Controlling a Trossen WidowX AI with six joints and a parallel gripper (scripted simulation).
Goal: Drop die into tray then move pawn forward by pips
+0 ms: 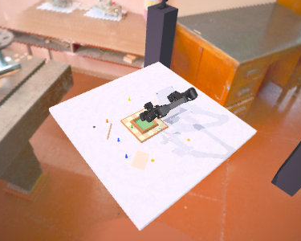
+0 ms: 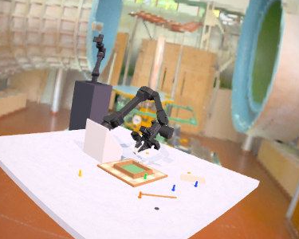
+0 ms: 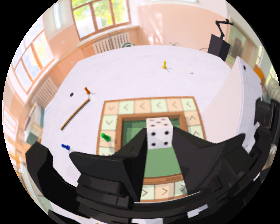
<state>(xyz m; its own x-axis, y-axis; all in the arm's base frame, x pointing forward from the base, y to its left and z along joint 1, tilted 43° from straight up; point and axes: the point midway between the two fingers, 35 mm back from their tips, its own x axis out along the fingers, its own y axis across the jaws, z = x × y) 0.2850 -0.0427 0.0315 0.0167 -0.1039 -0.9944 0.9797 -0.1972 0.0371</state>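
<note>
Now: the white die 4 cm below my gripper tip. The rest, counted from my gripper tip: green tray 12 cm below; green pawn 11 cm ahead, 10 cm below, 3 cm to the right; yellow pawn 30 cm to the right, 12 cm behind, 11 cm below.
</note>
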